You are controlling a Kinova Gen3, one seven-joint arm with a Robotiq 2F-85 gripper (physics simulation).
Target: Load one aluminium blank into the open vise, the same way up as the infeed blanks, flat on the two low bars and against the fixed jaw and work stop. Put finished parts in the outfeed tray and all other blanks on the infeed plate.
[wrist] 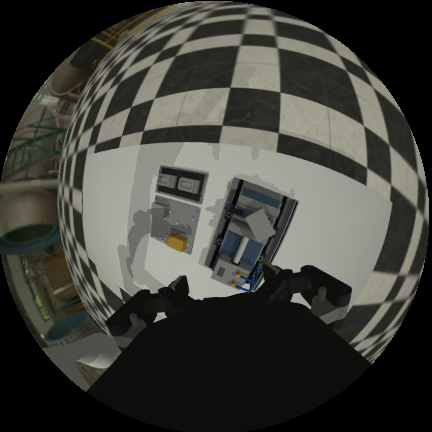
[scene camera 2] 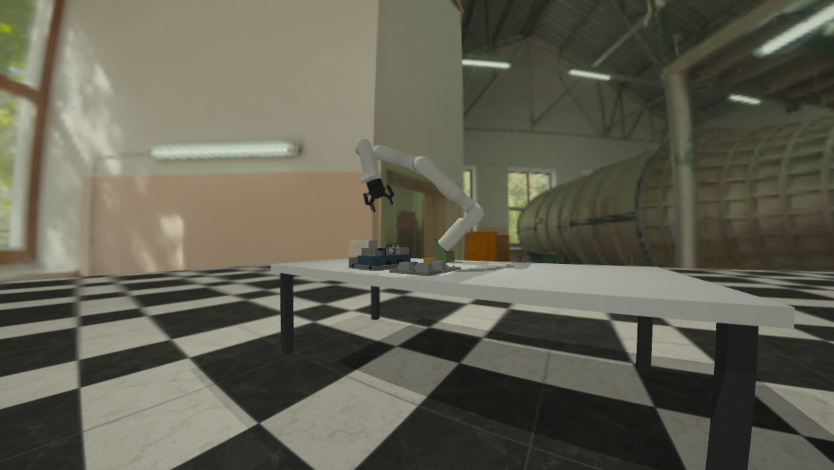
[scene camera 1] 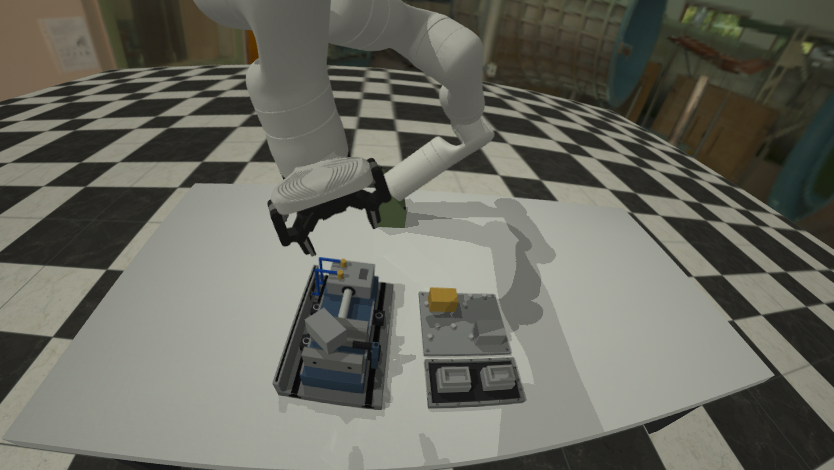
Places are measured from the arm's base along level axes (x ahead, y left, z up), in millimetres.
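Pixels of known places: gripper, between the fingertips: [wrist: 224,278] [scene camera 2: 383,209] [scene camera 1: 342,237]; arm's base, origin of its link: [scene camera 2: 443,245] [scene camera 1: 391,188].
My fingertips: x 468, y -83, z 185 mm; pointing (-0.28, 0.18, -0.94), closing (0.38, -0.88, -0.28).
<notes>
For each thing: its middle in the pictures, then the offset to it from my fingertips. "*": a spot on its surface instead.
- vise, middle of its body: [scene camera 1: 341,322] [wrist: 246,239] [scene camera 2: 384,256] 27 mm back, 13 mm right, 237 mm down
- plain grey block, middle of its body: [scene camera 1: 325,330] [wrist: 259,223] 38 mm ahead, 30 mm right, 172 mm down
- infeed plate, middle of its body: [scene camera 1: 463,322] [wrist: 171,223] 72 mm back, 249 mm left, 282 mm down
- orange block, middle of its body: [scene camera 1: 442,299] [wrist: 176,241] 119 mm back, 204 mm left, 260 mm down
- grey blank, middle of its body: [scene camera 1: 488,332] [wrist: 159,209] [scene camera 2: 437,264] 29 mm back, 295 mm left, 260 mm down
- outfeed tray, a spot on its surface: [scene camera 1: 475,402] * 123 mm ahead, 241 mm left, 274 mm down
The vise [scene camera 1: 333,379] [wrist: 261,197] stands at the left of the table in scene camera 1. A plain grey block [scene camera 1: 326,330] [wrist: 260,225] lies askew over its jaws, turned and seemingly tilted; what is beneath it is hidden. The infeed plate [scene camera 1: 446,346] [wrist: 184,214] holds an orange block [scene camera 1: 442,299] [wrist: 177,243] and a grey blank [scene camera 1: 491,331] [wrist: 160,209]. The outfeed tray [scene camera 1: 475,402] holds two pocketed grey parts [scene camera 1: 454,379] [scene camera 1: 497,377], side by side. My gripper [scene camera 1: 342,235] [scene camera 2: 381,205] [wrist: 224,278] is open and empty, high above the table, beyond the vise's screw end in scene camera 1.
Blue tubes [scene camera 1: 318,274] [wrist: 257,275] with orange fittings rise beside the vise's screw end. A raised wall runs along the vise base's outer side. A dark green block [scene camera 1: 392,214] stands on the table behind the gripper in scene camera 1. Small pins stick up from the infeed plate.
</notes>
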